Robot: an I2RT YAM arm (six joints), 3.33 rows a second.
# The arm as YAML. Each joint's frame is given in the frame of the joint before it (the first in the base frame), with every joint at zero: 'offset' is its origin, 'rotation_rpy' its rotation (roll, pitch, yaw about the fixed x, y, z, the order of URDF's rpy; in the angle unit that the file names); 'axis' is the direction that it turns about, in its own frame. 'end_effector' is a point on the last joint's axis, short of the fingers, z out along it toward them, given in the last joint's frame.
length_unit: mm
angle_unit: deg
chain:
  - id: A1
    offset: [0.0, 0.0, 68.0]
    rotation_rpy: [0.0, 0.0, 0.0]
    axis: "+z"
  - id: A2
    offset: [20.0, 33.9, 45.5]
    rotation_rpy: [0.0, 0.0, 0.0]
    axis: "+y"
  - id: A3
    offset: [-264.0, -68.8, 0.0]
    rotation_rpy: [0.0, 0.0, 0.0]
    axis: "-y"
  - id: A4
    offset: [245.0, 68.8, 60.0]
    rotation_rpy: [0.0, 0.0, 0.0]
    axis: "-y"
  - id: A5
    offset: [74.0, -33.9, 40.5]
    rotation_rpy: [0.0, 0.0, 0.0]
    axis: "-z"
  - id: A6
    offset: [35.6, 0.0, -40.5]
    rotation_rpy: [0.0, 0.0, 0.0]
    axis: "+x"
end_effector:
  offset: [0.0, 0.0, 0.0]
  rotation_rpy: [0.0, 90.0, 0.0]
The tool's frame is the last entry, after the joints.
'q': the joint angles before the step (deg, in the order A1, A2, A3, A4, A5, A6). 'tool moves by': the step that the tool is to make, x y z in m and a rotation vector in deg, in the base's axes. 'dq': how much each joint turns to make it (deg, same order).
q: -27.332 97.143 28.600 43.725 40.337 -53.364
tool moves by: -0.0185 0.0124 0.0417 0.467 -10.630 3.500
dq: -0.008 -14.138 -3.088 -4.622 -5.209 4.587
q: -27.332 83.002 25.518 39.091 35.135 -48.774
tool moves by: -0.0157 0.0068 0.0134 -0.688 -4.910 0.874
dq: -0.473 -6.772 -2.950 0.024 -1.763 1.466
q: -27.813 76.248 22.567 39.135 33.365 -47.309
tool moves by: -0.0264 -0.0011 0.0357 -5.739 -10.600 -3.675
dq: -3.276 -10.645 -2.113 3.337 0.374 0.328
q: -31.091 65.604 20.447 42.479 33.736 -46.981
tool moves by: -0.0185 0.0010 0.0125 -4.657 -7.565 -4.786
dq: -1.943 -4.117 -2.797 7.577 2.845 -0.023
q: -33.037 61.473 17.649 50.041 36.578 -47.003
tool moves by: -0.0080 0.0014 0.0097 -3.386 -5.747 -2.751
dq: -0.585 -1.217 -1.005 6.478 2.190 -0.045
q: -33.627 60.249 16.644 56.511 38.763 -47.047
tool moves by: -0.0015 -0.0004 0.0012 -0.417 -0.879 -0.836
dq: -0.242 -0.026 -0.117 1.053 0.611 0.000
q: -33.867 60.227 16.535 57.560 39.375 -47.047
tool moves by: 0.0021 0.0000 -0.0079 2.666 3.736 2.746
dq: -0.043 -0.566 -0.008 -5.674 -2.708 0.856
